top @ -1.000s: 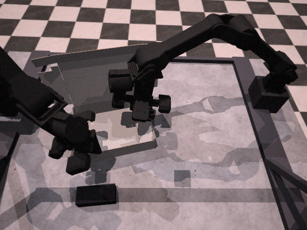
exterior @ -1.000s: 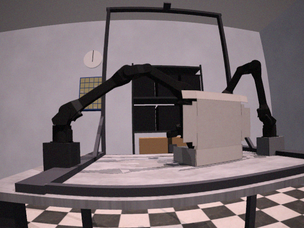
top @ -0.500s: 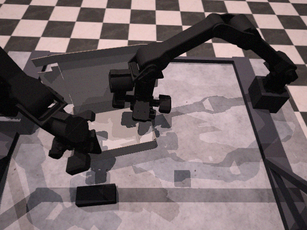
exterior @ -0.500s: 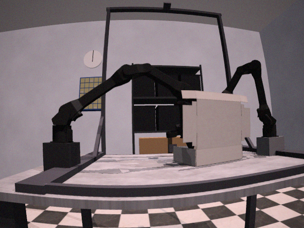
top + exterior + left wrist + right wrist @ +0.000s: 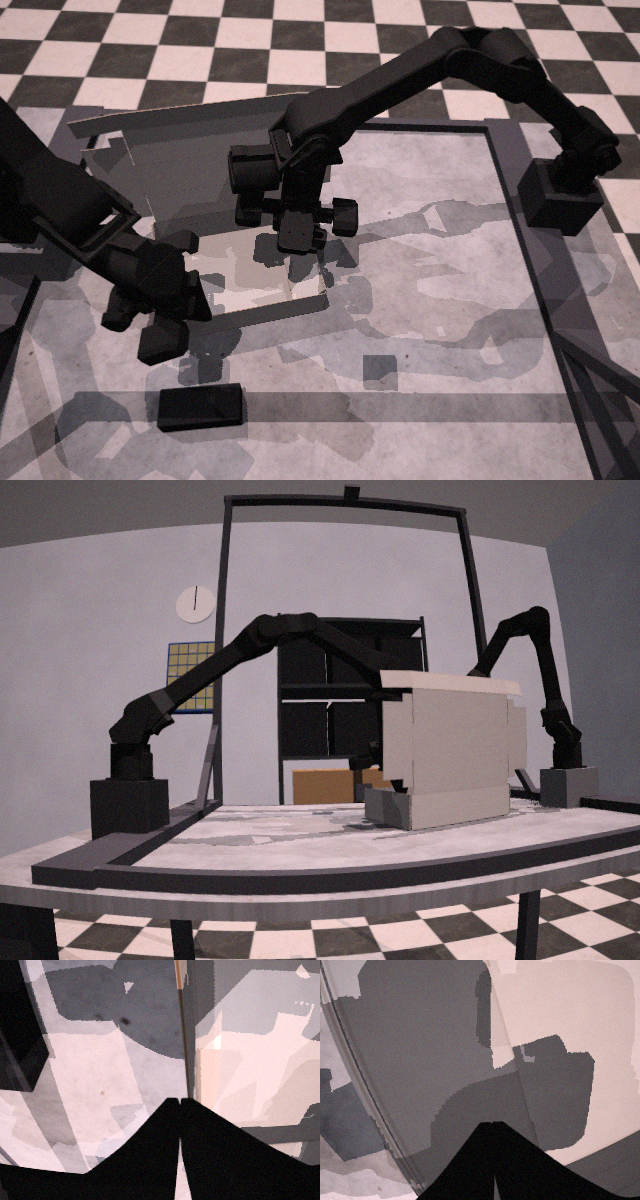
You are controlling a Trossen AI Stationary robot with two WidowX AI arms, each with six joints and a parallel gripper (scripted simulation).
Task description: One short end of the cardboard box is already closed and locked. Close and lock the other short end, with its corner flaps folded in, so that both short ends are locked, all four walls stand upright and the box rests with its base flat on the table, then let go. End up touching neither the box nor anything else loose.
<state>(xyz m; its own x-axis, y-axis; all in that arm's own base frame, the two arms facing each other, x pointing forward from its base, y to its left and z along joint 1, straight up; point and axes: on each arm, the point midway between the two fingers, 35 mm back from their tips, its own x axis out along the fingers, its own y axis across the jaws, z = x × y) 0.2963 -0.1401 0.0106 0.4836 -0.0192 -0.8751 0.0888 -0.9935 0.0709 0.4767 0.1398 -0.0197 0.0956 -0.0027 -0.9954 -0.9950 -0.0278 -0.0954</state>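
My left gripper is now 12 cm past the black block and 8 cm above it.
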